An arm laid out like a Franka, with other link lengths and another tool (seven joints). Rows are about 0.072 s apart.
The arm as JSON. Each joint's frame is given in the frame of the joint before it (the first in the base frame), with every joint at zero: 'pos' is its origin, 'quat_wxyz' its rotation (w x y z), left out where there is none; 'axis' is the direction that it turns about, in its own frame. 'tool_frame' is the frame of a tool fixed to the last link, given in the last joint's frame.
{
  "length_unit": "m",
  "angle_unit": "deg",
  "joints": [
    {
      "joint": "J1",
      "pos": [
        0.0,
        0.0,
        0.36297
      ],
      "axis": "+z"
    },
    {
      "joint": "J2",
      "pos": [
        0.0,
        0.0,
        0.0
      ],
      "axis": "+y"
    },
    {
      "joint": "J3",
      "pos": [
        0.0,
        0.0,
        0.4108
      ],
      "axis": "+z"
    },
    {
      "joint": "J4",
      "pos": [
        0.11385,
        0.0,
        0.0
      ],
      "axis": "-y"
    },
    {
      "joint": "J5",
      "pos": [
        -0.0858,
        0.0,
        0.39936
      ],
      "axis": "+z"
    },
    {
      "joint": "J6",
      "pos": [
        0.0,
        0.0,
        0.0
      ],
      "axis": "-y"
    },
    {
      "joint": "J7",
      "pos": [
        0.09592,
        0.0,
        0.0
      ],
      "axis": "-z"
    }
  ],
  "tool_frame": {
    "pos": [
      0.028,
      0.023,
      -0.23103
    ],
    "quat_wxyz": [
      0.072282,
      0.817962,
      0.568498,
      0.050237
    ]
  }
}
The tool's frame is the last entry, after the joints.
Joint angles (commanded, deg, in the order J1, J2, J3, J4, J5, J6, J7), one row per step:
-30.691, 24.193, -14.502, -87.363, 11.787, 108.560, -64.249
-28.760, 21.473, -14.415, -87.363, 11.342, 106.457, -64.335
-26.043, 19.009, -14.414, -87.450, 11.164, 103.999, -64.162
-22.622, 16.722, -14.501, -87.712, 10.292, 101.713, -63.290
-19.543, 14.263, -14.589, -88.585, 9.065, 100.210, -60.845
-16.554, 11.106, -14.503, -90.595, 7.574, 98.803, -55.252
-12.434, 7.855, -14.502, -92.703, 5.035, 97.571, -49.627
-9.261, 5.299, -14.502, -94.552, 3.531, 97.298, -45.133
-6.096, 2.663, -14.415, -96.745, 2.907, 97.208, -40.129
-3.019, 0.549, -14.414, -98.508, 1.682, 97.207, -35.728
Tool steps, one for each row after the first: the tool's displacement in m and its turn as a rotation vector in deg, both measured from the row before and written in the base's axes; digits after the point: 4 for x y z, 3 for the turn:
0.0068, 0.0279, 0.0321, -0.089, -0.660, 2.441
0.0092, 0.0375, 0.0272, 0.512, -0.239, 2.840
0.0088, 0.0422, 0.0225, 0.066, 0.475, 2.913
0.0033, 0.0361, 0.0195, -0.397, 0.565, 0.929
-0.0033, 0.0367, 0.0171, -0.254, 1.177, -2.177
-0.0035, 0.0431, 0.0155, -1.397, 1.436, -1.014
-0.0028, 0.0323, 0.0112, -1.001, 0.315, -1.092
-0.0038, 0.0351, 0.0093, -0.165, -0.014, -1.676
-0.0040, 0.0296, 0.0064, -0.833, 0.141, -1.135

